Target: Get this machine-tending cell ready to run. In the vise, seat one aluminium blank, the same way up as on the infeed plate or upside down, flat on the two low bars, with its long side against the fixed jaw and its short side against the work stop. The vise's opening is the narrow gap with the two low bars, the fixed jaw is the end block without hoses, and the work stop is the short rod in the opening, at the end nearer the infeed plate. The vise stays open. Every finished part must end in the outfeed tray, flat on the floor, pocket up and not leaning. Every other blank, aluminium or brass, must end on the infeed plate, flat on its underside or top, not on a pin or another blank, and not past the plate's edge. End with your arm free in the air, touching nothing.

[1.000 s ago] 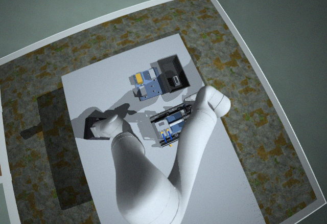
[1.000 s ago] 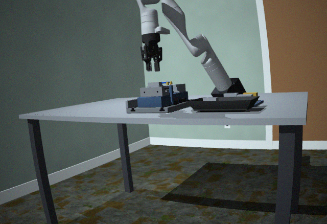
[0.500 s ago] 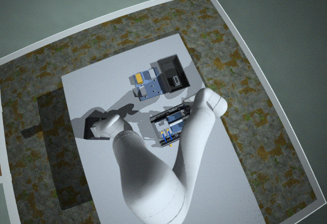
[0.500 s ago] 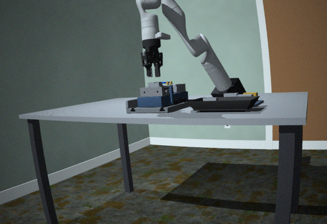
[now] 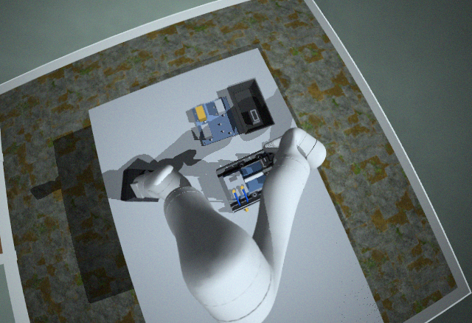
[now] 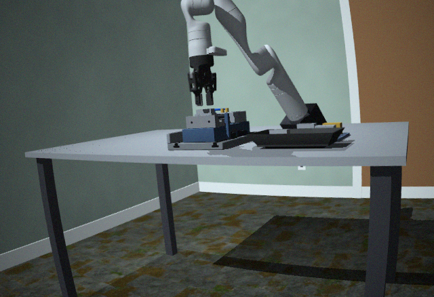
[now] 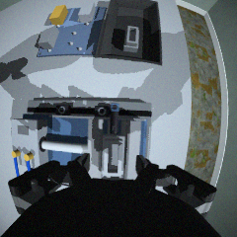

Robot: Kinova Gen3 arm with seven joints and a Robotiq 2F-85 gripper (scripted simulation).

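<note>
Now: the vise 10 cm below my hand, 7 cm behind it and 2 cm to the left of it. Also, from my hand: brass blank 39 cm to the left, 11 cm below, 9 cm behind.
</note>
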